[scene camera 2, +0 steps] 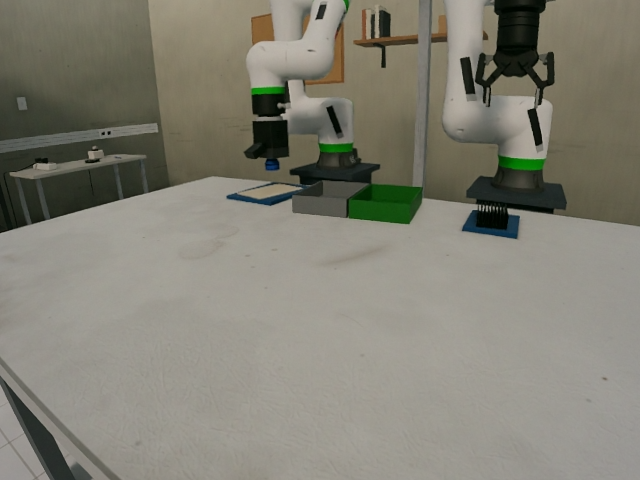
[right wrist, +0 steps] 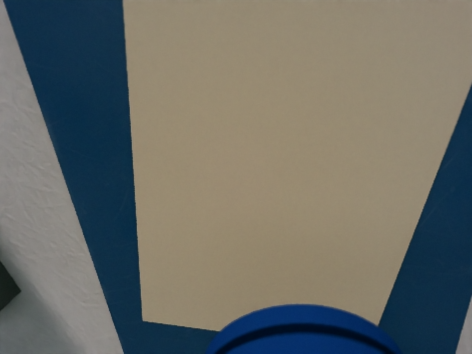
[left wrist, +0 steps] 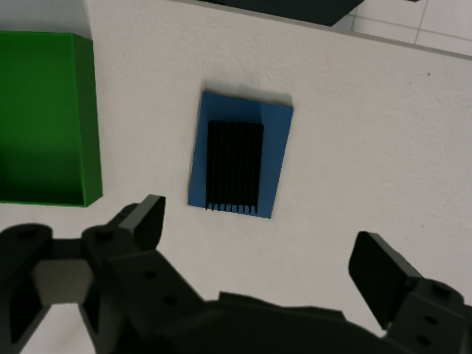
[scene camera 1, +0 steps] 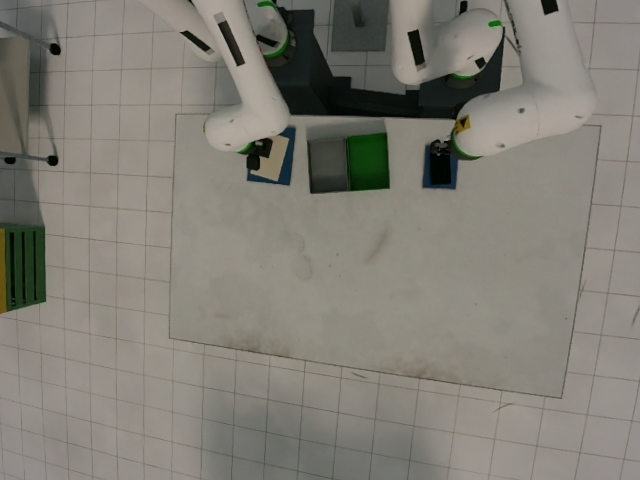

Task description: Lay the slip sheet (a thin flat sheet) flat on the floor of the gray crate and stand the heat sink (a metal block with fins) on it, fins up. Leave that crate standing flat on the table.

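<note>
The cream slip sheet [scene camera 1: 278,155] [scene camera 2: 271,191] [right wrist: 280,175] lies flat, turned askew, on a blue mat [scene camera 1: 286,167] [right wrist: 75,125]. My right gripper, a blue suction cup [scene camera 2: 271,164] [right wrist: 304,332], hangs a little above the sheet, apart from it, and holds nothing. The gray crate [scene camera 1: 328,164] [scene camera 2: 320,205] stands flat and empty. The black heat sink [scene camera 1: 440,170] [scene camera 2: 492,218] [left wrist: 234,165] stands fins up on a smaller blue mat [scene camera 1: 427,176] [scene camera 2: 512,227] [left wrist: 275,140]. My left gripper [scene camera 2: 512,100] [left wrist: 260,250] is open and empty, high above the heat sink.
An empty green crate [scene camera 1: 368,162] [scene camera 2: 379,212] [left wrist: 89,125] stands side by side with the gray crate, on its right in both scene views, between it and the heat sink's mat. Both mats and crates are near the table edge by the arm bases.
</note>
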